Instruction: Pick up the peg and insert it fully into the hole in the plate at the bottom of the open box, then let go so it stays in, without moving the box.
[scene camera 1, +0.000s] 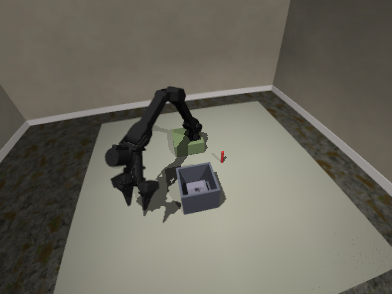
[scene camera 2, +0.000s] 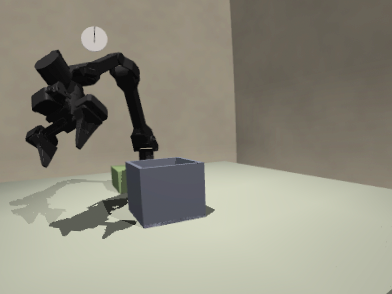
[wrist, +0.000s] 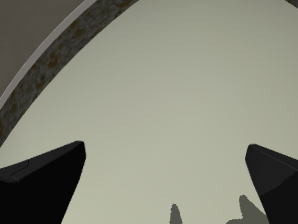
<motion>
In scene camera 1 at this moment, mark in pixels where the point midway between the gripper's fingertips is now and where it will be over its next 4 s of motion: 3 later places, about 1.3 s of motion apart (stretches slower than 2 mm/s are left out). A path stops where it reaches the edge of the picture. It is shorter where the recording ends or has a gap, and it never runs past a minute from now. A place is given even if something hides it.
The gripper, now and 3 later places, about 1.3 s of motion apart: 136, 207; 225, 144; 223, 152; 221, 156
</motion>
